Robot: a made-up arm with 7 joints.
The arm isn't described. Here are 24 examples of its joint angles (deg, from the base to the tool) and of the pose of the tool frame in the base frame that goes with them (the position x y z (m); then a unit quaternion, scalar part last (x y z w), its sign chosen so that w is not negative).
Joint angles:
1: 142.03 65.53 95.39 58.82 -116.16 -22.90 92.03
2: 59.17 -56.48 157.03 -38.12 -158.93 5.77 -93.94
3: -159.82 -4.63 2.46 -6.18 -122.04 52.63 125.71
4: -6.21 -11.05 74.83 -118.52 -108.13 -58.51 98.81
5: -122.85 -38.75 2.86 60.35 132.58 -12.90 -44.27
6: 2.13 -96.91 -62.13 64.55 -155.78 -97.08 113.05
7: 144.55 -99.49 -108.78 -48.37 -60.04 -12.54 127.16
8: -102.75 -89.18 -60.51 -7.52 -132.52 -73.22 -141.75
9: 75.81 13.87 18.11 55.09 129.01 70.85 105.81
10: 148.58 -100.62 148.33 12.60 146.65 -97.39 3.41
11: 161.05 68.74 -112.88 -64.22 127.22 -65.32 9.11
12: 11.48 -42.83 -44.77 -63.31 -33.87 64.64 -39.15
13: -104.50 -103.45 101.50 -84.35 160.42 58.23 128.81
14: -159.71 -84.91 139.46 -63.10 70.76 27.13 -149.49
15: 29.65 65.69 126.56 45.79 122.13 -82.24 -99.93
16: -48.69 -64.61 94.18 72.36 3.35 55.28 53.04
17: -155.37 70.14 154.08 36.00 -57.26 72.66 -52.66
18: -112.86 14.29 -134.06 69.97 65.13 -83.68 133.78
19: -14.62 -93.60 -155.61 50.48 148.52 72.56 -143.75
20: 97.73 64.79 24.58 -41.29 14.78 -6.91 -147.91
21: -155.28 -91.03 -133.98 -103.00 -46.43 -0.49 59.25
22: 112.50 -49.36 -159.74 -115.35 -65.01 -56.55 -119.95
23: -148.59 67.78 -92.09 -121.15 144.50 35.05 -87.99
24: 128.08 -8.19 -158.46 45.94 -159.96 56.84 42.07
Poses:
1: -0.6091 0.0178 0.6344 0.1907 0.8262 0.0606 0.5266
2: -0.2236 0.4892 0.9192 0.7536 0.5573 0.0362 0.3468
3: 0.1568 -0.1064 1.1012 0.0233 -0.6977 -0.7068 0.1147
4: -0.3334 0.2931 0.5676 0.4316 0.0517 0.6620 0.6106
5: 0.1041 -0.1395 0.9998 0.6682 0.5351 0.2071 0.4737
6: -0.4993 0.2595 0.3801 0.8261 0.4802 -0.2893 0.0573
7: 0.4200 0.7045 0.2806 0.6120 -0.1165 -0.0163 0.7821
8: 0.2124 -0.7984 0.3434 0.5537 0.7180 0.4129 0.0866
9: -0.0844 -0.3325 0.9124 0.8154 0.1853 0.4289 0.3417
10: 0.5203 0.5249 0.0757 0.0738 0.4845 0.1025 0.8656
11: -0.6572 0.1723 0.5156 0.0032 0.9411 0.1670 0.2940
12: -0.7127 -0.0432 0.6450 0.2538 0.6799 0.1961 0.6594
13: -0.2669 -0.5041 0.2343 0.5902 -0.3314 0.5773 0.4567
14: 0.5138 -0.4606 0.5598 -0.5825 -0.5176 -0.5587 0.2840
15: 0.2809 -0.4982 0.6782 -0.0265 0.2637 0.8834 0.3866
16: -0.0341 -0.6076 0.4098 -0.6245 -0.4105 0.6095 0.2645
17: -0.3723 0.3891 0.7297 0.4092 0.7788 -0.4468 0.1625
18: -0.0539 -0.1899 0.9209 -0.4997 -0.7902 -0.1375 0.3270
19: -0.7231 -0.0686 0.0744 -0.0841 0.8099 0.2196 0.5374
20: 0.0073 -0.5382 0.8834 0.8741 0.4742 0.1053 0.0101
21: 0.4912 0.1274 0.5862 0.7675 0.0728 -0.0533 0.6347
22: -0.0927 0.0440 0.7341 -0.8495 0.0946 0.3694 0.3645
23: 0.0447 0.3720 0.3569 -0.4655 -0.4722 0.6124 0.4305
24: 0.2324 0.3125 0.9809 -0.1464 0.9797 0.1317 0.0374
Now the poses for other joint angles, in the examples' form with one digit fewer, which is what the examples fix.
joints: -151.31 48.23 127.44 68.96 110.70 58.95 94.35
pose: -0.091 0.324 0.904 0.043 -0.906 -0.417 0.062
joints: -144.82 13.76 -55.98 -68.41 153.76 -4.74 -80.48
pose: 0.325 0.212 0.925 -0.274 -0.907 0.023 0.319
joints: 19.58 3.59 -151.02 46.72 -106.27 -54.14 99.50
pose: -0.169 0.268 0.954 0.172 0.911 -0.371 0.055
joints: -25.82 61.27 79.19 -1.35 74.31 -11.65 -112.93
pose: 0.619 0.311 0.749 0.703 0.341 -0.474 0.406
